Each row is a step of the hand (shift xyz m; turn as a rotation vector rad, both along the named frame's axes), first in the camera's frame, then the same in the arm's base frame.
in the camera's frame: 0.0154 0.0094 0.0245 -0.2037 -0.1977 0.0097
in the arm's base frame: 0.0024 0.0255 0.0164 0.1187 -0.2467 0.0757
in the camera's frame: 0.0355 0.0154 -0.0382 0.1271 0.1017 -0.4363
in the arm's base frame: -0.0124 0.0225 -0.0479 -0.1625 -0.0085 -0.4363
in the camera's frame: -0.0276 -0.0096 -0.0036 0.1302 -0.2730 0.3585
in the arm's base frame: -0.0009 -0.0284 0.0076 0.3811 0.1316 0.2397
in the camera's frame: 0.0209 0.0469 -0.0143 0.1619 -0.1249 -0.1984
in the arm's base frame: -0.0399 0.0310 -0.0171 0.1156 0.0173 -0.2598
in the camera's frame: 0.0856 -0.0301 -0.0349 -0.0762 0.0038 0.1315
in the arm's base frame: 0.0459 0.0483 -0.0708 0.0055 -0.0161 0.1511
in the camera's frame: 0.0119 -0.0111 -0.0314 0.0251 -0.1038 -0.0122
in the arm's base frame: 0.0060 -0.0055 -0.0344 0.0998 -0.0238 -0.0320
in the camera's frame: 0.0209 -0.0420 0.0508 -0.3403 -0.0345 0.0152
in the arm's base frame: 0.0578 0.0194 0.0326 -0.0724 -0.2965 0.1551
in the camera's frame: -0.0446 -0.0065 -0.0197 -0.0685 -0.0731 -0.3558
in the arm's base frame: -0.0131 -0.0474 0.0006 -0.0444 -0.2140 -0.2981
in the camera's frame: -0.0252 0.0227 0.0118 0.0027 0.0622 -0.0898
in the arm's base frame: -0.0258 -0.0082 0.0236 -0.0786 -0.0054 -0.0757
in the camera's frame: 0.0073 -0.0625 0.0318 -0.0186 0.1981 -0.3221
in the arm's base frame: 0.0675 -0.0069 0.0192 -0.2681 -0.0533 -0.2619
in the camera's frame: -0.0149 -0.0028 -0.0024 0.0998 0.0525 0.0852
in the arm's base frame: -0.0028 -0.0146 0.0039 0.0050 0.1356 0.0394
